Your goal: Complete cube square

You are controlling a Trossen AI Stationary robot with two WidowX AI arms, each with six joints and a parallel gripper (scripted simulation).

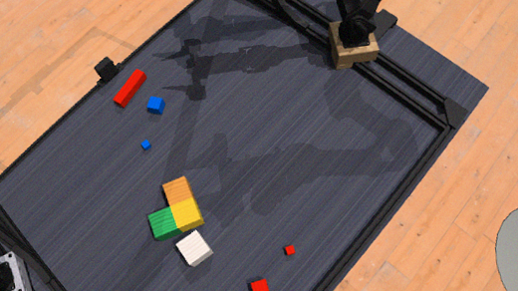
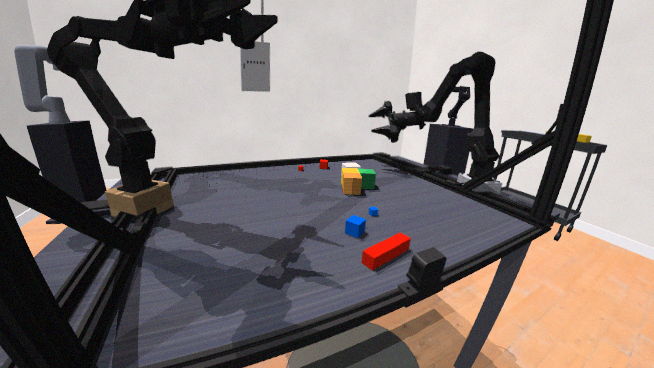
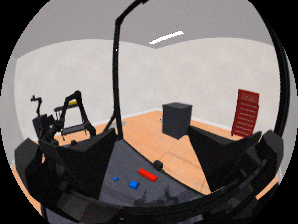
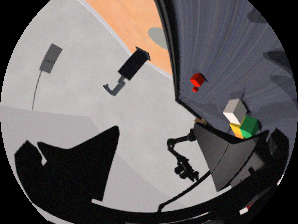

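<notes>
The white cube is 16 cm to the left of my right hand, 16 cm below it and 16 cm behind it. Round my right hand: green cube: 24 cm behind, 16 cm below, 14 cm to the left; then orange cube: 28 cm behind, 20 cm to the left, 16 cm below; then yellow cube: 23 cm behind, 19 cm to the left, 16 cm below.
</notes>
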